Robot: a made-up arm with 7 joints. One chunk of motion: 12 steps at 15 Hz.
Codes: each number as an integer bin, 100 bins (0 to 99) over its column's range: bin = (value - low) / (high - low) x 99, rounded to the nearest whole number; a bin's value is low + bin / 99 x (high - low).
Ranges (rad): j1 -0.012..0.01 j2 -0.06..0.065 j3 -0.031..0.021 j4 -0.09..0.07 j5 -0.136..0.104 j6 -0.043..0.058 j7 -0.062..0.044
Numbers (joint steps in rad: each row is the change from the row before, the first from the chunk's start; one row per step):
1: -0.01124 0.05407 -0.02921 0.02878 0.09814 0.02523 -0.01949
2: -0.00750 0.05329 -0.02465 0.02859 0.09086 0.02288 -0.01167
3: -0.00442 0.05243 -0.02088 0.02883 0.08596 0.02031 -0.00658
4: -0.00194 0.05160 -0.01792 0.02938 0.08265 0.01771 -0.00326
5: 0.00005 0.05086 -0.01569 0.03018 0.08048 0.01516 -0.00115
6: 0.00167 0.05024 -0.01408 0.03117 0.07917 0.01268 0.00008
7: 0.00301 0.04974 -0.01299 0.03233 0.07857 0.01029 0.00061
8: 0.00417 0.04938 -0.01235 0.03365 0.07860 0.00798 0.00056
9: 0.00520 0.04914 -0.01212 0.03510 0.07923 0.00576 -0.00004
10: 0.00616 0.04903 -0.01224 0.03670 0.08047 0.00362 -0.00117
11: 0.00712 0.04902 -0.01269 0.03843 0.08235 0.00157 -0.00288
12: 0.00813 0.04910 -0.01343 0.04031 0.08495 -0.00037 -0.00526
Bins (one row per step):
1: 3 90 3 73 97 67 40
2: 20 90 12 73 94 65 47
3: 34 89 19 74 92 62 52
4: 45 88 25 74 90 60 55
5: 54 88 29 74 89 57 57
6: 62 87 32 75 89 55 58
7: 68 87 34 76 89 52 58
8: 73 87 36 77 89 50 58
9: 77 86 36 77 89 48 58
10: 82 86 36 78 89 46 57
11: 86 86 35 79 90 44 55
12: 91 86 33 81 91 42 53

